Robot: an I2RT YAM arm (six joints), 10 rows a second.
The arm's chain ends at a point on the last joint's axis. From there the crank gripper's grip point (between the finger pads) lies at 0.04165 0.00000 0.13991 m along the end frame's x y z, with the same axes.
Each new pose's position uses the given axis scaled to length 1; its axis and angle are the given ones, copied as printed.
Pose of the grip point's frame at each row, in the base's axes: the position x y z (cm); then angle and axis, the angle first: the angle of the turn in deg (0 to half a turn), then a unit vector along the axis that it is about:
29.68 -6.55 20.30 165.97 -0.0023 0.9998 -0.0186
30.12 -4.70 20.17 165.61 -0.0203 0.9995 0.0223
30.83 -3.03 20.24 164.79 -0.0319 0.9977 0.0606
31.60 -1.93 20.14 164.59 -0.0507 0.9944 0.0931
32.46 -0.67 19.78 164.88 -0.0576 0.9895 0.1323
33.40 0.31 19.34 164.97 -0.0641 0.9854 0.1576
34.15 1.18 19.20 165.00 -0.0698 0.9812 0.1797
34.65 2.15 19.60 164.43 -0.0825 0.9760 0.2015
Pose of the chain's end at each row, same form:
30.33 -6.01 34.87 165.97 -0.0023 0.9998 -0.0186
30.69 -5.24 34.75 165.61 -0.0203 0.9995 0.0223
31.23 -4.61 34.75 164.79 -0.0319 0.9977 0.0606
32.03 -4.35 34.53 164.59 -0.0507 0.9944 0.0931
33.05 -4.16 33.94 164.88 -0.0576 0.9895 0.1323
34.09 -3.85 33.32 164.97 -0.0641 0.9854 0.1576
34.93 -3.56 32.99 165.00 -0.0698 0.9812 0.1797
35.40 -3.13 33.19 164.43 -0.0825 0.9760 0.2015

